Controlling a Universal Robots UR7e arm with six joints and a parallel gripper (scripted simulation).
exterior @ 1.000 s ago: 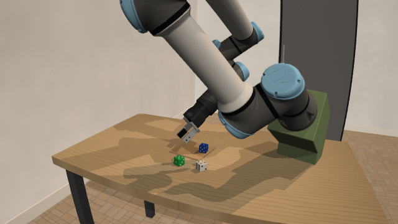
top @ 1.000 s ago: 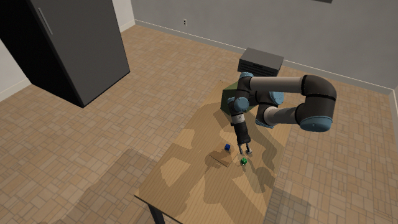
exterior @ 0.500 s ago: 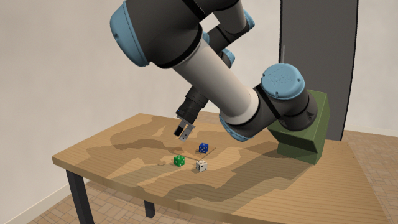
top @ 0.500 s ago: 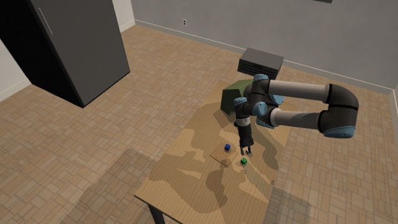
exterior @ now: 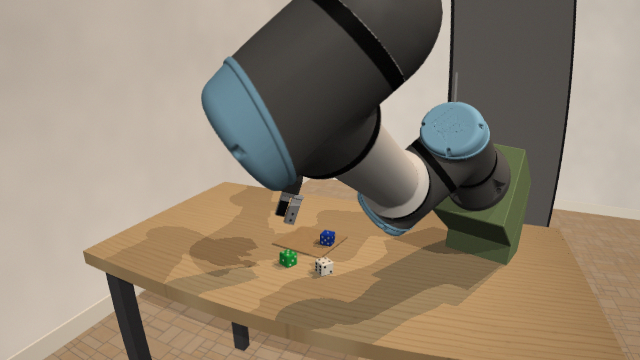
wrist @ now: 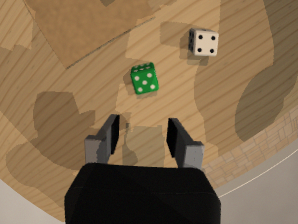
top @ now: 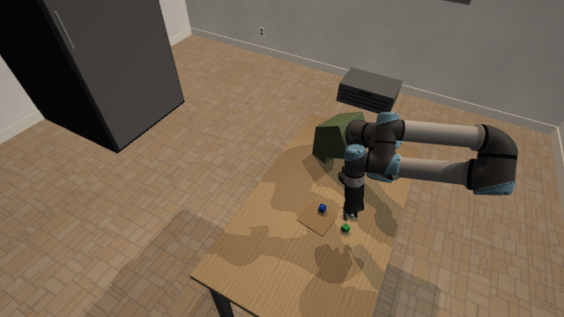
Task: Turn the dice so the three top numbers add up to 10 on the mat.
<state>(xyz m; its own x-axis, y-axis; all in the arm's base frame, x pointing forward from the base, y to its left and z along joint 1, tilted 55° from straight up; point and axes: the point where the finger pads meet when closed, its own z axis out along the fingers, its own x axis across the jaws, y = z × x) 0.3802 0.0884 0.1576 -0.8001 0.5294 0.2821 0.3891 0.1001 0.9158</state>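
My hand is 110 mm above the green die. Also, from my hand: tan mat (140 mm to the right, 130 mm below, 20 mm ahead); blue die (140 mm to the right, 110 mm below, 30 mm behind); white die (110 mm below, 90 mm behind, 10 mm to the right).
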